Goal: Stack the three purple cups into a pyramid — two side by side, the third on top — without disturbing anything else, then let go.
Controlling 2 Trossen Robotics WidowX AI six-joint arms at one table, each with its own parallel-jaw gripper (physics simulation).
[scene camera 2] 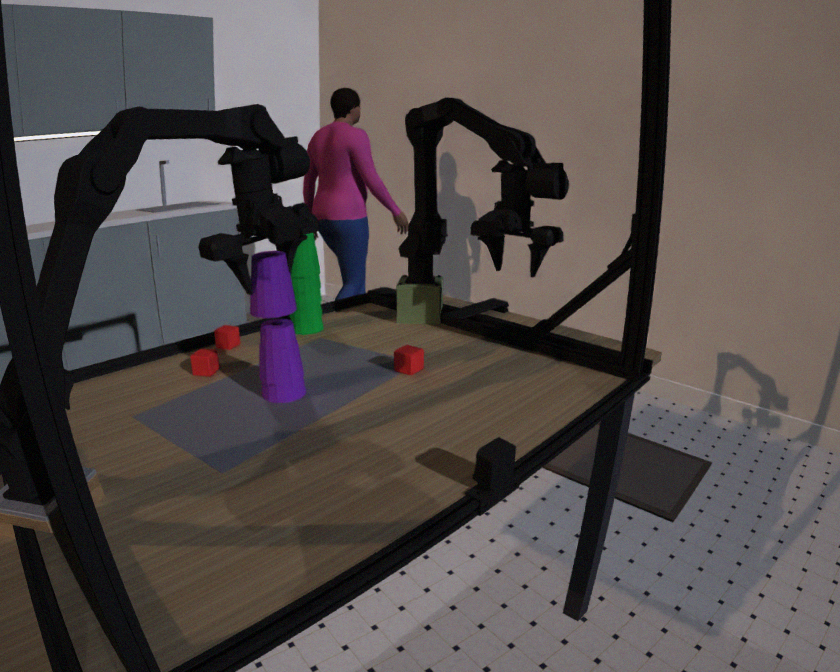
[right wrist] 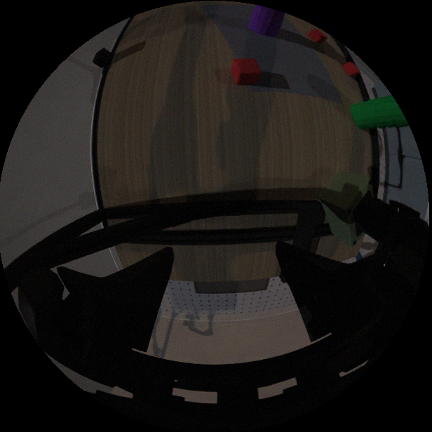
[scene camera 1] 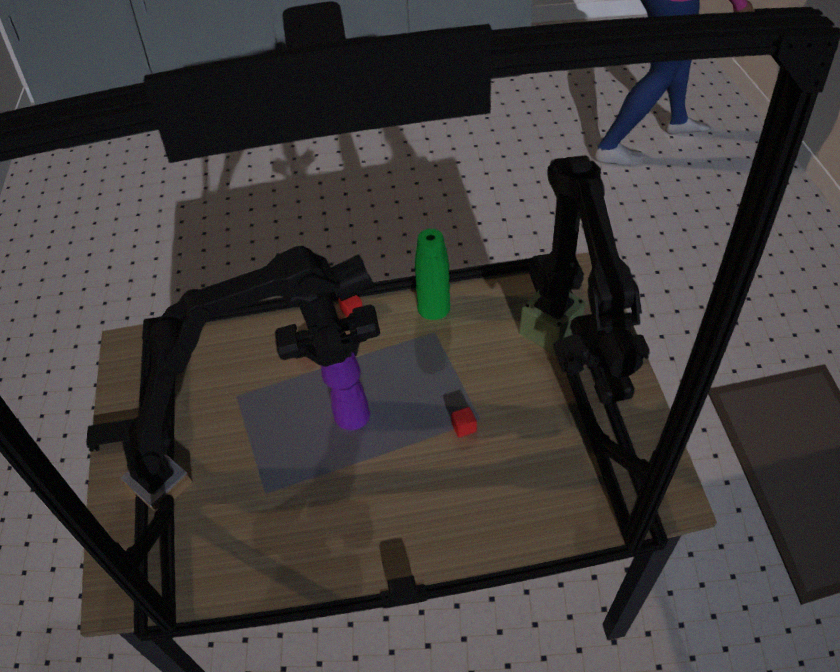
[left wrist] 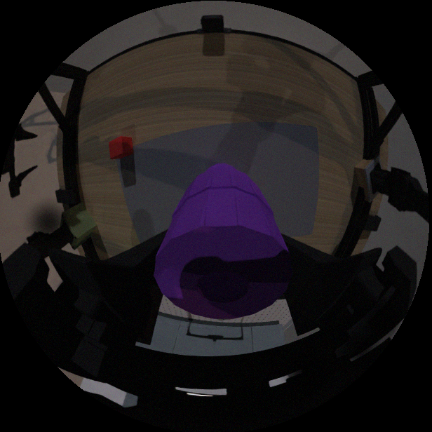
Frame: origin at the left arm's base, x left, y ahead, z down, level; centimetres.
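Where they show: left gripper, between the fingertips: (scene camera 2: pixel 268 287); right gripper, between the fingertips: (scene camera 2: pixel 515 273) (scene camera 1: pixel 597 384); left arm's base, origin of its link: (scene camera 2: pixel 40 486) (scene camera 1: pixel 153 474); right arm's base, origin of its link: (scene camera 2: pixel 420 280) (scene camera 1: pixel 554 303).
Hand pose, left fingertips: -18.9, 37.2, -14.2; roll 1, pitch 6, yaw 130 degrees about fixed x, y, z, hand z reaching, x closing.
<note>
Each offset is from my left fingertips to the top centre of the thing, as dx, dy, dz. Level surfaces: height alone.
My left gripper (scene camera 2: pixel 271 277) is shut on a purple cup @(-0.7, -1.0, -5.5) (scene camera 1: pixel 341 373) (scene camera 2: pixel 273 285) (left wrist: pixel 223 207), held wide end down. In scene camera 2 its rim appears slightly above the top of another purple cup @(-0.9, -0.5, +6.0) (scene camera 1: pixel 350 408) (scene camera 2: pixel 282 364) (right wrist: pixel 266 21), which stands upright, wide end down, on the grey mat @(dz +18.2) (scene camera 1: pixel 280 448) (scene camera 2: pixel 210 434) (left wrist: pixel 295 175). A third purple cup cannot be told apart; it may be hidden behind or under another. My right gripper (scene camera 2: pixel 517 272) (right wrist: pixel 224 250) is open and empty, raised at the right of the table, away from the cups.
A tall green cup stack (scene camera 1: pixel 432 280) (scene camera 2: pixel 306 297) (right wrist: pixel 380 112) stands behind the mat. One red cube @(-21.1, +11.5, +14.3) (scene camera 1: pixel 463 422) (scene camera 2: pixel 409 359) (left wrist: pixel 121 148) (right wrist: pixel 246 71) sits at the mat's right edge. Two more red cubes, one nearer @(+17.1, +7.3, +14.3) (scene camera 2: pixel 204 362) and one farther @(+18.4, +21.4, +14.3) (scene camera 2: pixel 226 337), lie behind its left part.
</note>
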